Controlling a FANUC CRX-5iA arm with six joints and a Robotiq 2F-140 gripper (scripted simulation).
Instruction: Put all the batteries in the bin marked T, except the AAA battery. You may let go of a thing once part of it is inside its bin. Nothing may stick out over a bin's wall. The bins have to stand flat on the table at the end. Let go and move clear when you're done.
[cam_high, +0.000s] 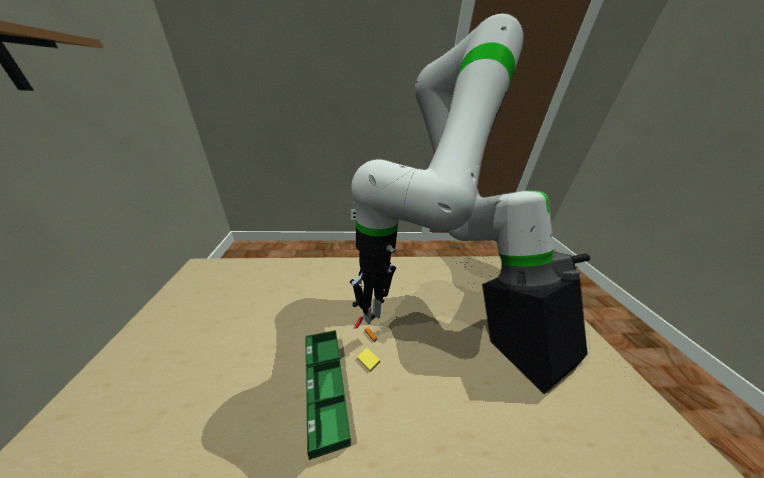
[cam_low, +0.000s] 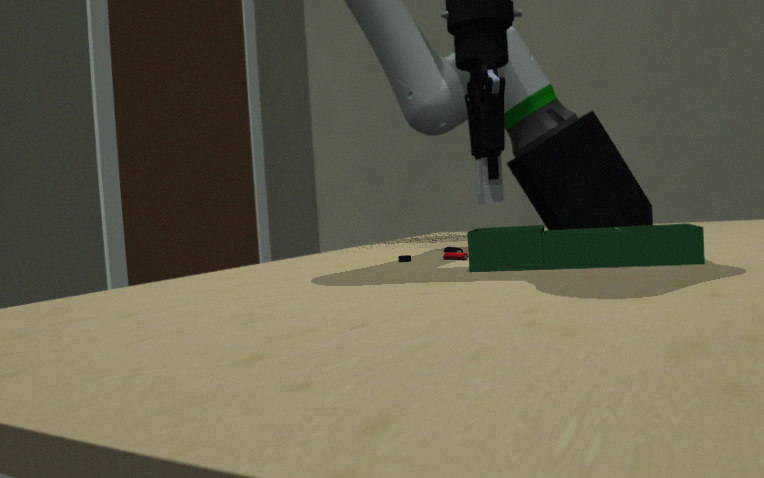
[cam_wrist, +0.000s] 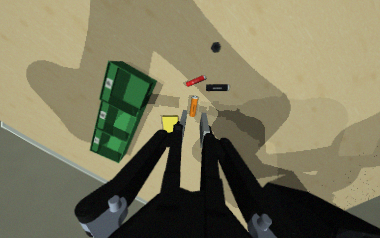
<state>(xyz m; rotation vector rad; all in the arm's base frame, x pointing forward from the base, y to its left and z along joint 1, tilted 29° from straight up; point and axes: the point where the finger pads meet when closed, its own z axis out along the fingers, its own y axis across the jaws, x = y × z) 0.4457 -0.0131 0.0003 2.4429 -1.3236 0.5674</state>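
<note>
Now: the orange battery 10 cm below my hand. From my hand the other things lie so: flat yellow block: 10 cm below, 8 cm to the left, 1 cm ahead; then red battery: 10 cm below, 5 cm to the right, 3 cm ahead; then black battery: 10 cm below, 7 cm to the right, 1 cm behind.
</note>
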